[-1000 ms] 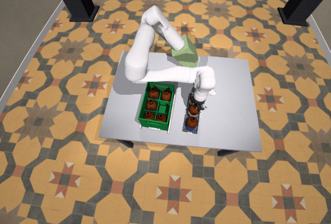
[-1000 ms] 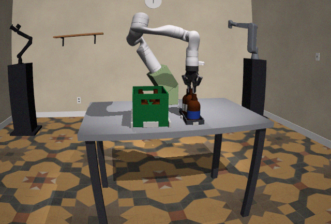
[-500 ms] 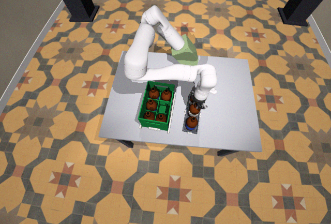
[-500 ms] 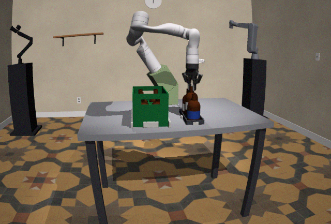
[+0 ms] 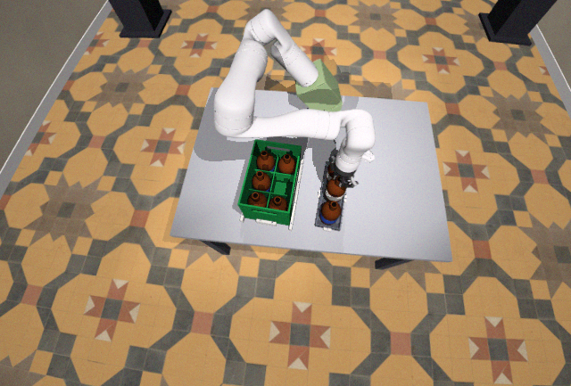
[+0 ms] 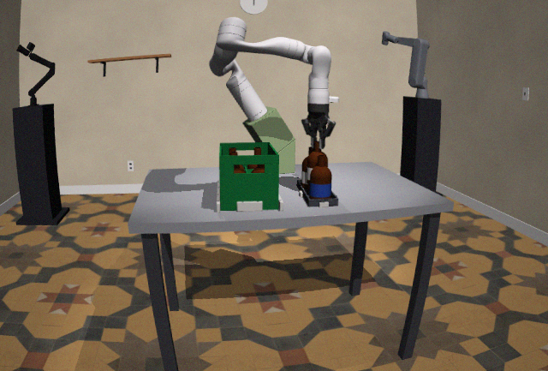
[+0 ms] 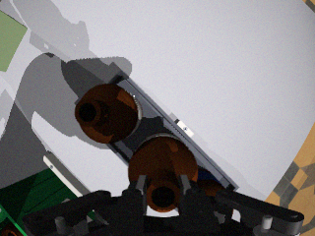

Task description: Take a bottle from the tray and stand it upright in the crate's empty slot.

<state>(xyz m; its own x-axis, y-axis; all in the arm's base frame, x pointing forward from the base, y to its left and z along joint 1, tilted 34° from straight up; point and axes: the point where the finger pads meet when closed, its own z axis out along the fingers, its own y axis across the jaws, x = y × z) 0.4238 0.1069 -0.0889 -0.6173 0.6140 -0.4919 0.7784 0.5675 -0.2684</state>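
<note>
The brown bottle lies 7 cm below my hand. From my hand the other things lie so: tray: 18 cm below; then white-label bottle: 10 cm below, 9 cm behind, 1 cm to the left; then crate: 25 cm to the right, 10 cm below, 1 cm behind.
</note>
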